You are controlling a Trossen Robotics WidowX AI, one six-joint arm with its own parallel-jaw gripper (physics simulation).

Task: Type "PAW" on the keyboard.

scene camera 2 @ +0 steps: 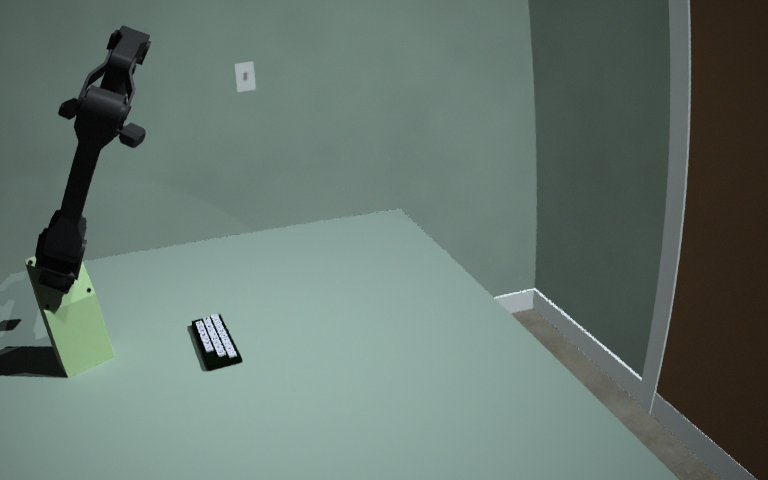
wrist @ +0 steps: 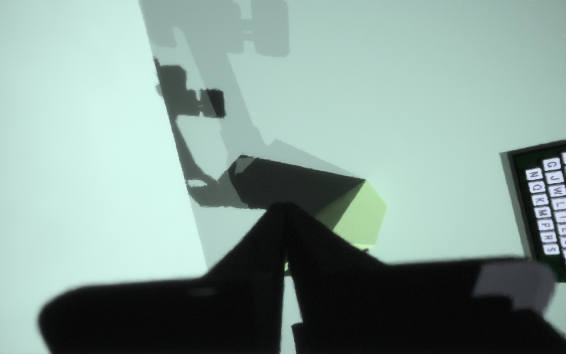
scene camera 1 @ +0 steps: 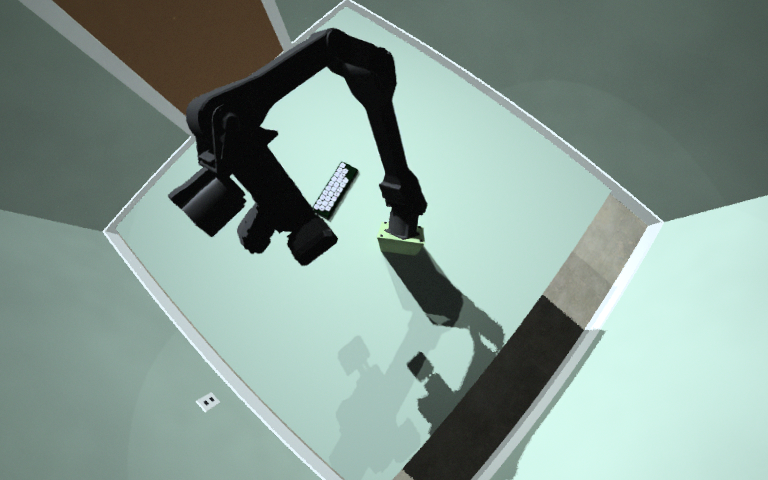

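Seen in the pictures: gripper, between the fingertips: (wrist: 282, 212); arm's base, origin of its link: (scene camera 2: 57, 272) (scene camera 1: 402, 232).
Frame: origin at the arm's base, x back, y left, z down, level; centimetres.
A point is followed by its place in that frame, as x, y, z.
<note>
The small dark keyboard with white keys (scene camera 1: 335, 189) @(-27.6, -4.2, 17.7) (scene camera 2: 216, 342) @(-28.3, -7.4, 17.7) (wrist: 560, 267) @(-27.4, -11.8, 18.2) lies flat on the table. In the wrist view it is at the right edge, partly cut off. The P key (wrist: 544, 225) @(-26.3, -5.1, 17.7) is in its left row and the W key (wrist: 556, 190) @(-27.8, -0.2, 17.7) in the row beside it. I cannot make out the A key. My gripper (wrist: 282, 212) @(-9.5, 13.6, -17.7) is shut, its fingertips touching with nothing between them. It is high above the table and off to the side of the keyboard, touching no key. Its fingertips cannot be made out in the scene views.
The pale green table (scene camera 1: 453, 169) @(1.7, -32.2, 19.4) (scene camera 2: 396, 367) @(-55.9, -28.0, 19.4) bears the light green block (scene camera 1: 400, 246) @(1.2, 2.4, 4.7) (scene camera 2: 84, 339) @(-2.0, -2.9, 13.3) (wrist: 365, 215) @(-5.3, 2.1, 9.0) under the arm's base, beside the keyboard. The arm's shadows fall across the table. Walls and a brown door (scene camera 1: 169, 33) (scene camera 2: 730, 226) stand around.
</note>
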